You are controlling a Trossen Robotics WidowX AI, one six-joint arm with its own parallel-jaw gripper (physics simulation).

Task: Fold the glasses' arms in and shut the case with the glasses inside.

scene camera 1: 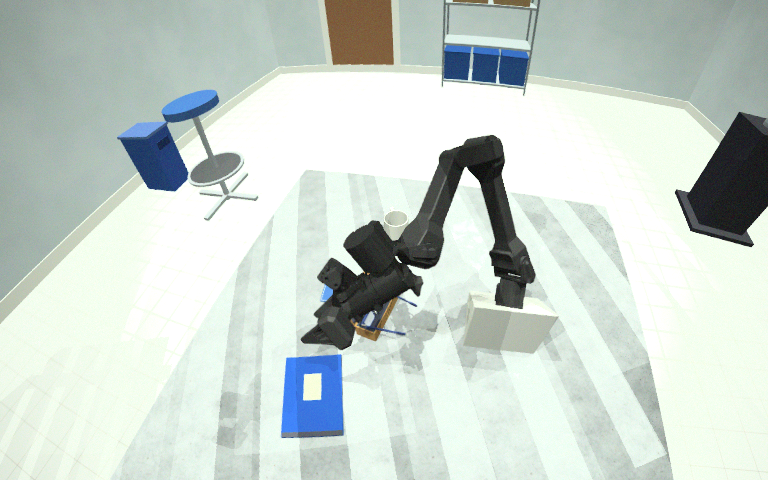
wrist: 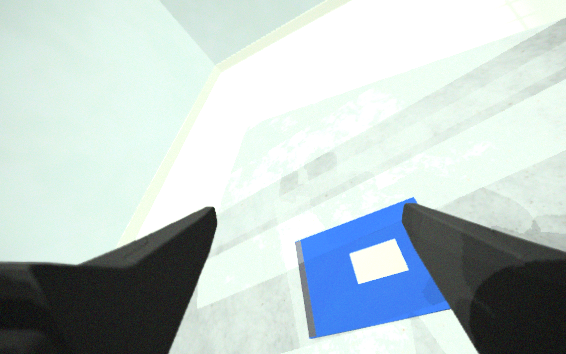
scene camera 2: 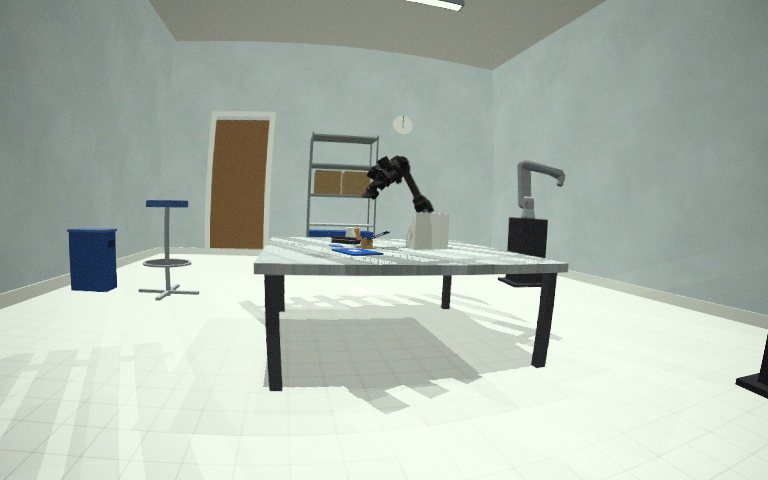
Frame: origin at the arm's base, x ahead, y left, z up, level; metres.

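Seen in the pictures: gripper, fingertip midpoint: (scene camera 1: 308, 327) (wrist: 308, 213) (scene camera 2: 365, 191); arm's base, origin of the base link: (scene camera 1: 509, 304) (scene camera 2: 428, 220).
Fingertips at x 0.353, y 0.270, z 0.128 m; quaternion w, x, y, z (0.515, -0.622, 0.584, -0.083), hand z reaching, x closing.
Note:
Pixels of each thing's top centre, then the offset from my fingertips to it. "spot": a spot on its surface instead.
- brown glasses case, surface spot: (scene camera 1: 368, 334) (scene camera 2: 368, 243) spot: dx -0.032, dy -0.143, dz -0.247 m
- blue book, middle of its top: (wrist: 363, 265) (scene camera 1: 312, 394) (scene camera 2: 356, 250) dx +0.033, dy +0.057, dz -0.267 m
- white mug, surface spot: (scene camera 1: 395, 224) spot: dx +0.055, dy -0.560, dz -0.251 m
- light blue item, middle of its top: (scene camera 1: 332, 290) dx +0.135, dy -0.249, dz -0.270 m
My gripper (scene camera 1: 321, 341) (scene camera 2: 369, 194) (wrist: 308, 213) is open and empty, high above the table and pointing down and outward. The brown glasses case (scene camera 1: 368, 334) (scene camera 2: 367, 243) stands open on the table. In scene camera 1 the arm hides much of it; in scene camera 2 its raised lid (scene camera 2: 357, 232) shows. The dark blue glasses (scene camera 1: 371, 318) lie in the case, with both arms unfolded and sticking out over its right side. One glasses arm (scene camera 1: 387, 330) shows nearer the front, the other glasses arm (scene camera 1: 407, 301) farther back. Neither glasses nor case shows in the wrist view.
A blue book (scene camera 1: 330, 396) (scene camera 2: 357, 251) (wrist: 335, 300) with a cream label lies in front of the case. A white mug (scene camera 1: 395, 224) stands behind. A light blue item (scene camera 1: 325, 293) lies partly hidden left of the case. The arm's base stands on a pale block (scene camera 1: 506, 328) (scene camera 2: 433, 230) at right.

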